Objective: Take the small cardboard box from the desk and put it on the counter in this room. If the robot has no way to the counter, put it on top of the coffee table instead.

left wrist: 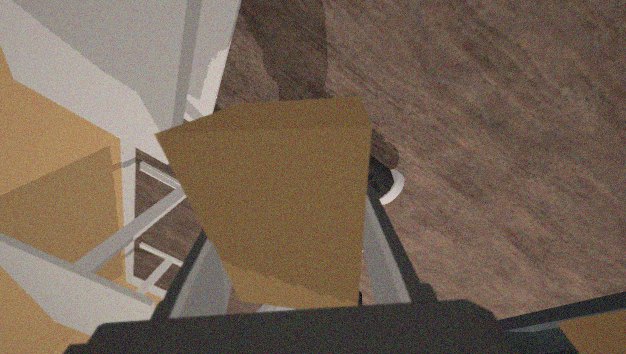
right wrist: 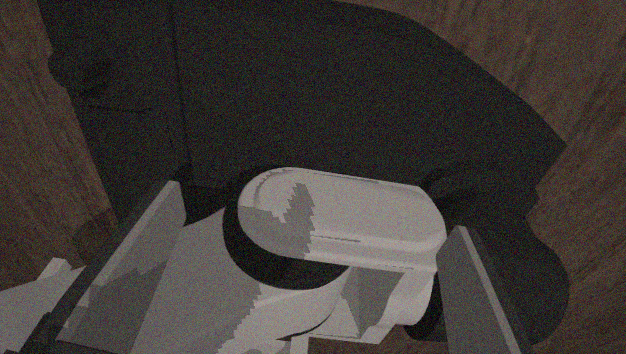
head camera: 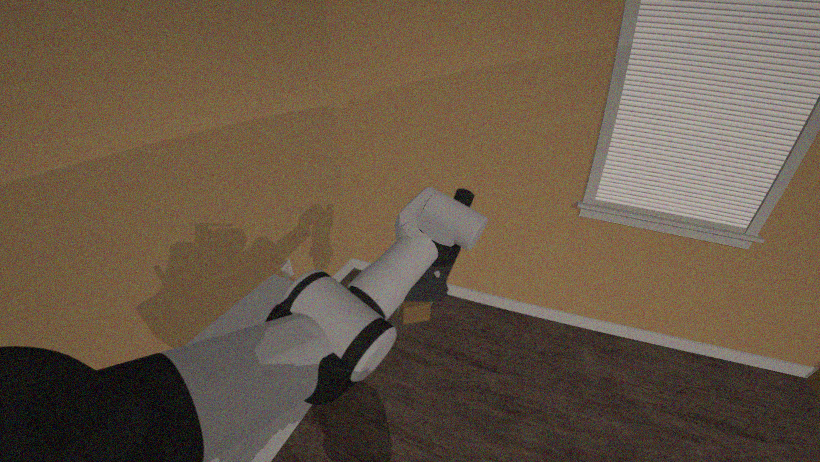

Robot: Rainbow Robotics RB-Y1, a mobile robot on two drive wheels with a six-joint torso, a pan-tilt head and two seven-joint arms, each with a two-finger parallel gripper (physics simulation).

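Places are measured from the robot's base along level axes (x ahead, y left, z up), in metres.
Pixels of known places: left gripper, fingertip midpoint: [left wrist: 298,198] [head camera: 411,308]; right gripper, fingertip midpoint: [right wrist: 315,221].
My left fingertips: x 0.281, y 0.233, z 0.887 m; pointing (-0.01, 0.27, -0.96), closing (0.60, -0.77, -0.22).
Note:
For each thing: its top centre in the pictures, then the offset to it from my left fingertips. "spot": a spot on its surface instead. Level surfaces: height alone.
- small cardboard box at its top centre: [left wrist: 276,254] [head camera: 412,292] 0.009 m ahead, 0.002 m left, 0.043 m up
- white table top at its surface level: 0.436 m down
- blind-covered window at a spot on its surface: [head camera: 705,120] spot: 1.058 m ahead, 0.892 m right, 0.416 m up
The small cardboard box [head camera: 416,312] [left wrist: 280,200] is held in my left gripper [head camera: 423,299] [left wrist: 298,198], which is shut on it, with a finger on either side. The box hangs above the dark wood floor. A white table top [head camera: 243,307] [left wrist: 145,45] lies behind and beside my left arm; I cannot tell for certain whether it is the desk. My right gripper [right wrist: 315,221] is open, with its fingers wide apart; between and beyond them show white and black parts of the robot's own body. Neither a counter nor a coffee table can be made out.
An orange-brown wall [head camera: 516,172] with a white baseboard [head camera: 631,332] and a blind-covered window [head camera: 705,120] stands beyond the arm. White bars of furniture [left wrist: 130,227] show at the left of the left wrist view. A dark rail [left wrist: 565,310] crosses its lower right corner.

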